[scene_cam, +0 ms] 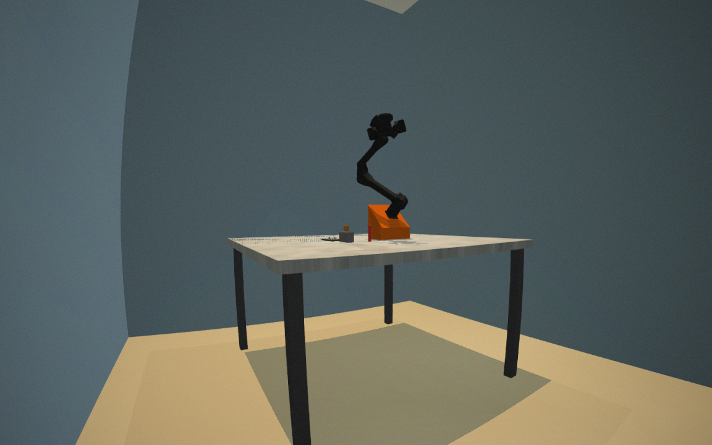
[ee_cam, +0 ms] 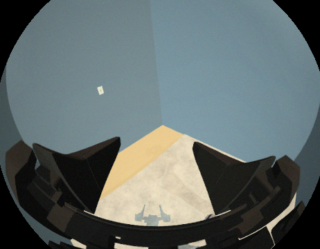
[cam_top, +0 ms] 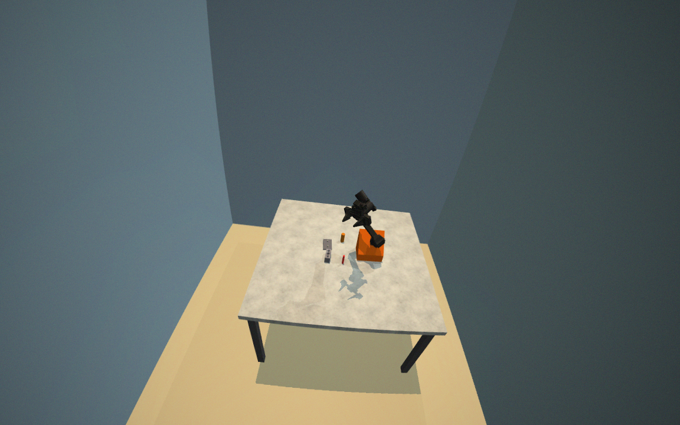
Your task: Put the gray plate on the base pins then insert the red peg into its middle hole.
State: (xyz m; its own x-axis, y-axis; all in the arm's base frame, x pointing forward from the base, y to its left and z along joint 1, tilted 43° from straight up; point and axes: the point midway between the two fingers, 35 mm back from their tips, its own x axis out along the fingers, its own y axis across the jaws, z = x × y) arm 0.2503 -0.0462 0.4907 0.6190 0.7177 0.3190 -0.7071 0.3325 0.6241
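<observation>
Right now my gripper tip is 490 mm above the gray plate, 240 mm to the left of it and 90 mm short of it. From my gripper tip the other things lie so: red peg: 490 mm below, 200 mm to the right, 30 mm behind; then orange peg: 490 mm below, 440 mm to the right, 20 mm behind.
</observation>
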